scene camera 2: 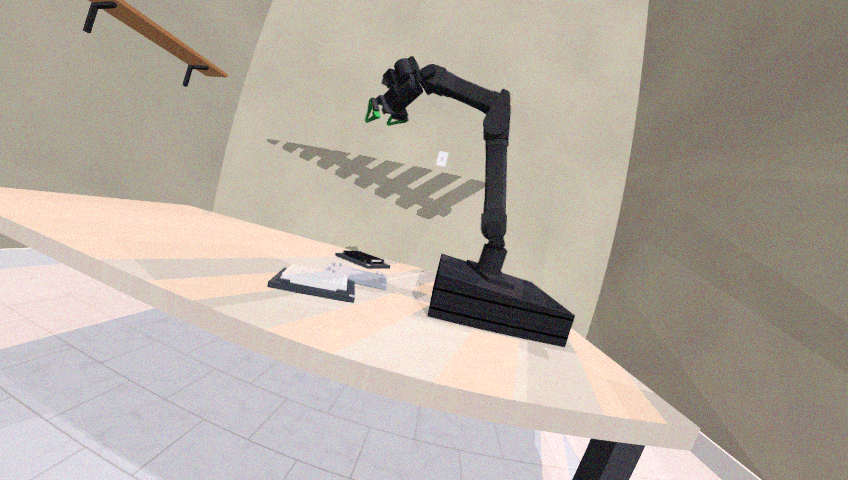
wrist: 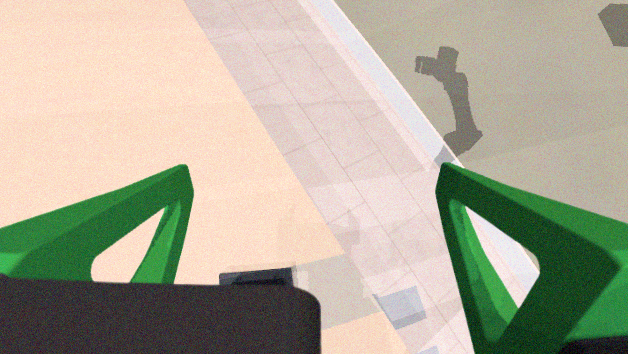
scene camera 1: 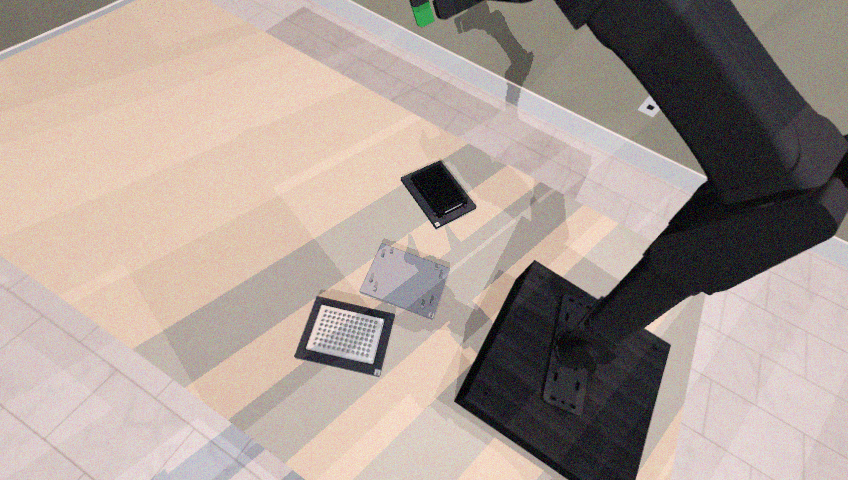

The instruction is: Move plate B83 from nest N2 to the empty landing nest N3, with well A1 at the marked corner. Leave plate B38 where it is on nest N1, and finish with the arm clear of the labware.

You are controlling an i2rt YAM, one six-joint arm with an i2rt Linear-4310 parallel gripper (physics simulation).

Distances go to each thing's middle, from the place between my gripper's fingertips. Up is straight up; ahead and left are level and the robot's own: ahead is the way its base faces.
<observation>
Right now the black plate (scene camera 1: 443, 196) is 470 mm below my hand, 60 mm behind it and 20 mm to the right of it. From my hand the other things lie so: white multi-well plate (scene camera 1: 337, 332) 470 mm below, 370 mm to the left, 10 mm behind; then grey plate holder (scene camera 1: 404, 280) 470 mm below, 220 mm to the left, 70 mm behind.
</observation>
